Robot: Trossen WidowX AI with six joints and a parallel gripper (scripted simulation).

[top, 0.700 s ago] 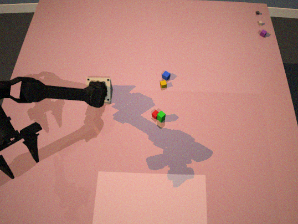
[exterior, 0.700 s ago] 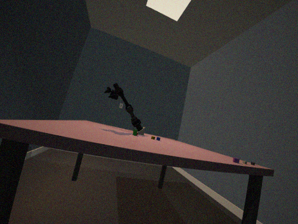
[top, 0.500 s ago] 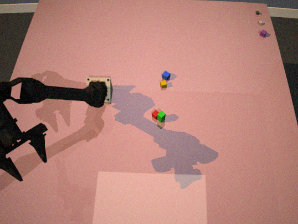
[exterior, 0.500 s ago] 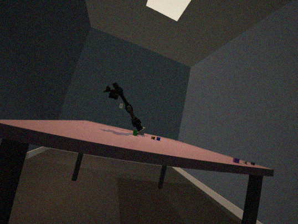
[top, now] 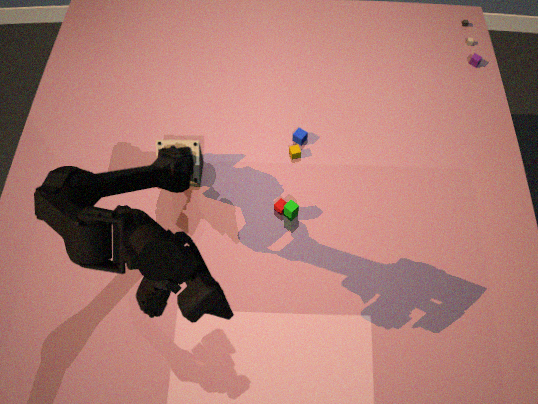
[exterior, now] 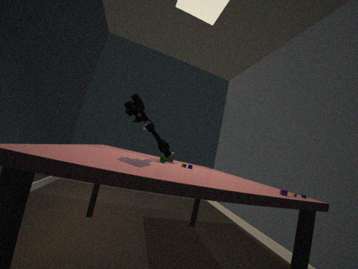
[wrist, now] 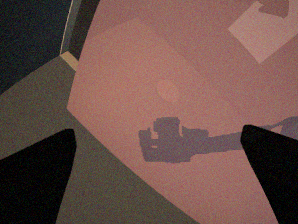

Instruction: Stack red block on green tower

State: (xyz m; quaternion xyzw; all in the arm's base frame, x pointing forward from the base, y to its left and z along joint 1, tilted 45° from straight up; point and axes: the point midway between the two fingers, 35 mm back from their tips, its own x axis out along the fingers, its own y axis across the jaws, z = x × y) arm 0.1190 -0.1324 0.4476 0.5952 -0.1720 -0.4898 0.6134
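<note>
Right now my gripper tip is 12 cm short of the red block, 30 cm to the right of it and 25 cm above it. The rest, counted from my gripper tip: blue block 18 cm ahead, 49 cm to the left, 25 cm below; yellow block 17 cm ahead, 45 cm to the left, 25 cm below; purple block 71 cm ahead, 73 cm to the left, 25 cm below.
</note>
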